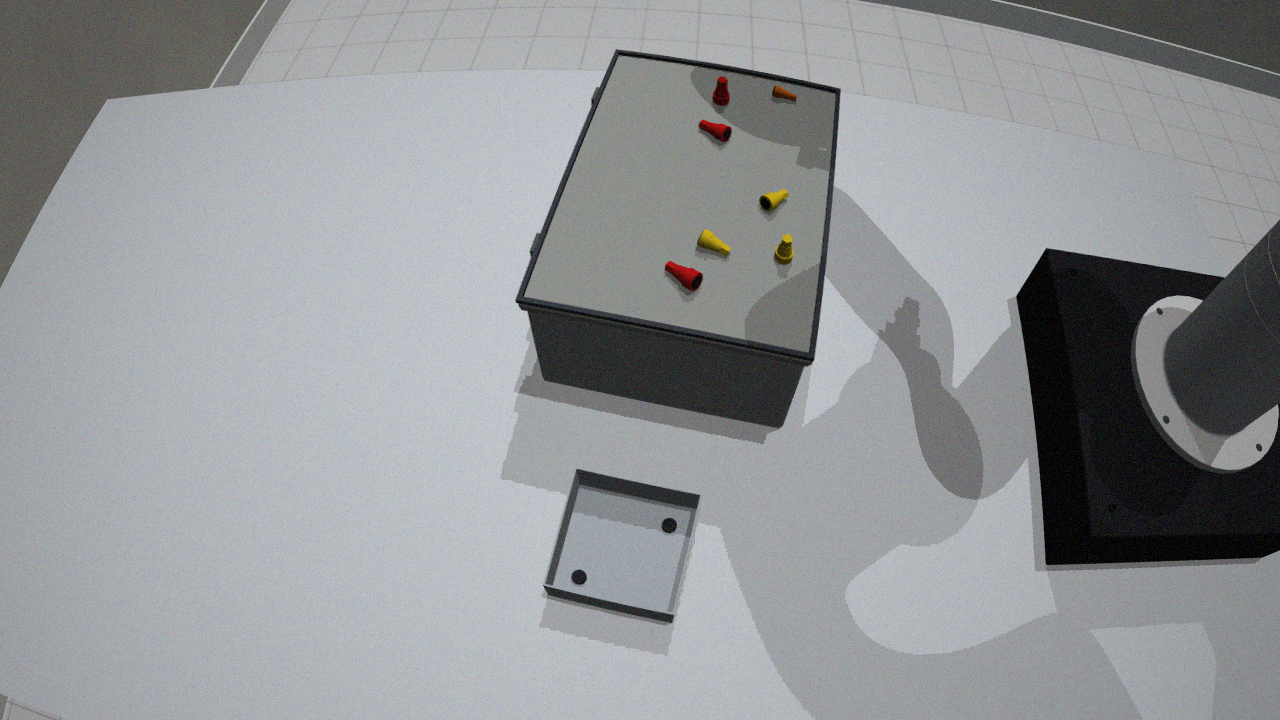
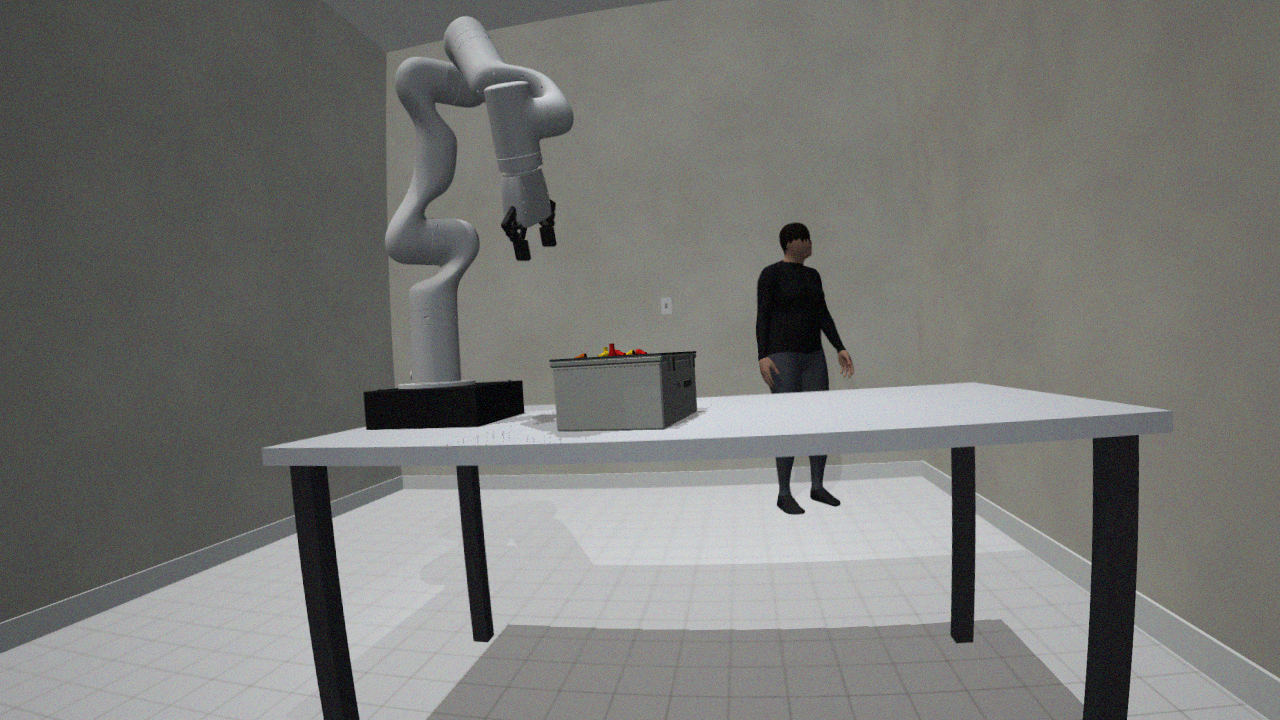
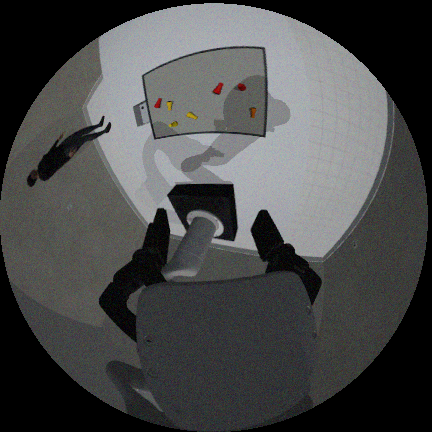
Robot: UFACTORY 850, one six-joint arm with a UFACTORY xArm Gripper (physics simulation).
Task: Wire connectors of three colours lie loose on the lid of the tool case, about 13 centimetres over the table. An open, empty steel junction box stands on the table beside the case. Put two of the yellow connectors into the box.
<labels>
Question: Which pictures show my gripper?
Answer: Image 2 and image 3 only.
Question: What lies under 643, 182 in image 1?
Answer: A tool case.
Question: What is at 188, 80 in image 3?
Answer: A tool case.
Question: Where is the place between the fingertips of my gripper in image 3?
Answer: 213, 219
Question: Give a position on a tool case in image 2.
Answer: At 653, 391
</labels>
